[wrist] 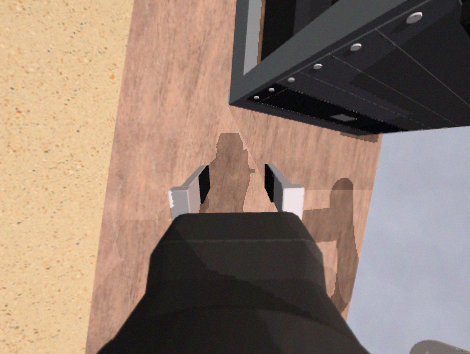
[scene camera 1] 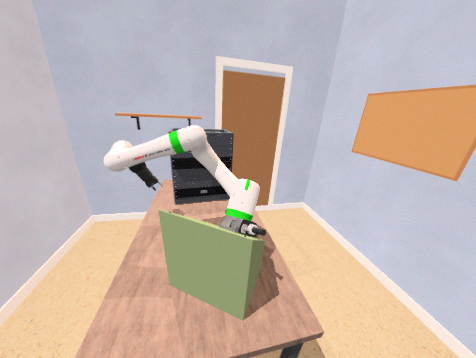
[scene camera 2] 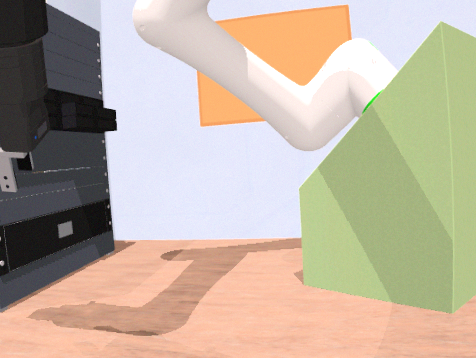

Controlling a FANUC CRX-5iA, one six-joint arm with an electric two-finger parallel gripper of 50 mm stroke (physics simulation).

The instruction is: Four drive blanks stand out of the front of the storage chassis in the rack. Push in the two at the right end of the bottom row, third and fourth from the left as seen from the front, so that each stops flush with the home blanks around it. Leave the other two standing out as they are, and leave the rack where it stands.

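Where they show: gripper, between the fingertips: (wrist: 236,176) (scene camera 1: 158,187) (scene camera 2: 18,179); arm's base, origin of its link: (scene camera 1: 234,231).
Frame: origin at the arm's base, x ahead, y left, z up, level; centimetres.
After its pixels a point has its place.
The dark rack (scene camera 1: 229,150) {z 20.7, x 69.7, y -34.8 cm} (scene camera 2: 95,248) {z -23.2, x 71.9, y -26.7 cm} (wrist: 315,40) {z -3.7, x 82.5, y 10.7 cm} stands at the far end of the table. The black storage chassis (scene camera 1: 185,163) {z 11.0, x 76.8, y 0.8 cm} (scene camera 2: 75,112) {z 9.9, x 70.1, y -12.5 cm} crosses its front at mid height. In scene view 2, dark drive blanks (scene camera 2: 109,120) {z 9.0, x 65.9, y -29.1 cm} stand out of the chassis; the arm's tool hides its left part, and I cannot tell the single blanks or rows apart. My gripper (scene camera 1: 158,186) {z -3.1, x 69.6, y 23.0 cm} (scene camera 2: 19,167) {z -3.1, x 69.6, y 23.0 cm} (wrist: 236,176) {z -3.1, x 69.6, y 23.0 cm} is open and empty, pointing down over the table in front of the rack, apart from it. In the wrist view the rack is at the upper right, beyond the fingertips.
A large green block (scene camera 1: 210,265) {z -2.9, x -9.5, y 15.8 cm} (scene camera 2: 375,200) {z -10.5, x 16.4, y 19.1 cm} stands on the wooden table (scene camera 1: 120,300) {z -26.9, x 10.9, y 49.2 cm} (scene camera 2: 240,320) {z -26.9, x 39.1, y 20.9 cm} (wrist: 170,75) {z -26.9, x 86.9, y 22.4 cm}. A second white arm section (scene camera 1: 243,197) {z 15.7, x 1.6, y -4.7 cm} ends in a dark tool behind this block. A shelf (scene camera 1: 160,116) hangs on the wall near the rack.
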